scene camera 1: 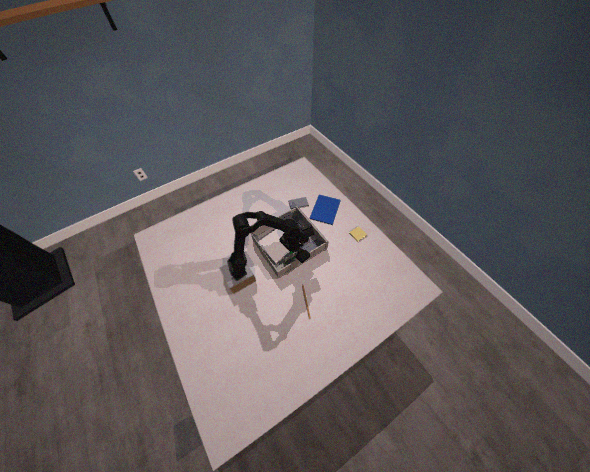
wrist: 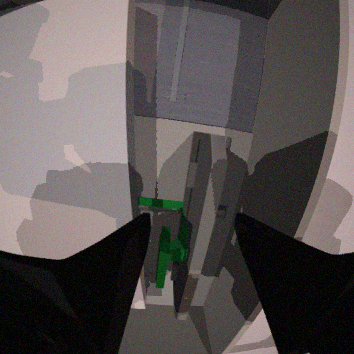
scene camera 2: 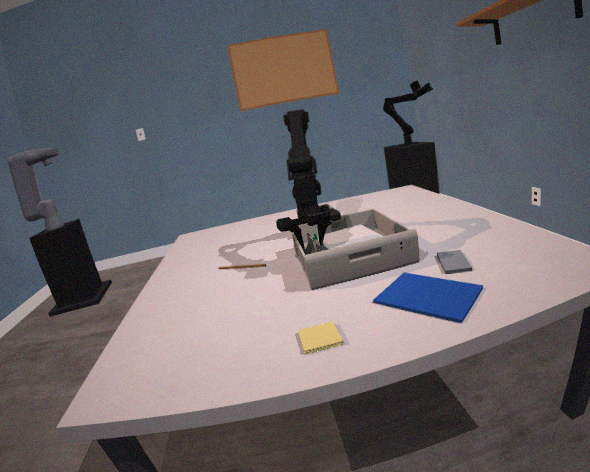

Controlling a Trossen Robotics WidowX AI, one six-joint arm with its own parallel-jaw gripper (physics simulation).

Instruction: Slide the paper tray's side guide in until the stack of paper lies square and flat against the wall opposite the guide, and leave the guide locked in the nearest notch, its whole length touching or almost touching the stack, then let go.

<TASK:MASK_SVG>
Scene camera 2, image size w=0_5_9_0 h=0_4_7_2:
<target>my gripper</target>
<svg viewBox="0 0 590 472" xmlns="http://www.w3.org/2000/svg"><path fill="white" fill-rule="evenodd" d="M315 196L306 203L296 201L299 218L290 219L286 217L276 221L277 229L280 232L290 231L295 234L302 249L304 249L301 229L299 228L300 224L307 223L309 226L317 224L319 243L322 245L327 227L333 221L341 220L341 214L338 210L329 209L328 204L319 206Z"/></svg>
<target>white paper stack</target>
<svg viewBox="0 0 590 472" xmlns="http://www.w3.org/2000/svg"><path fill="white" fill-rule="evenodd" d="M383 236L362 225L357 225L325 234L322 245L320 245L319 236L317 236L318 240L315 240L315 243L321 249L328 250Z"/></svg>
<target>blue book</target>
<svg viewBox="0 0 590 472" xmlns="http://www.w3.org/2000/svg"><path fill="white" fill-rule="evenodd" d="M373 303L462 323L481 293L483 285L404 272L374 298Z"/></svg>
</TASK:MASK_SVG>
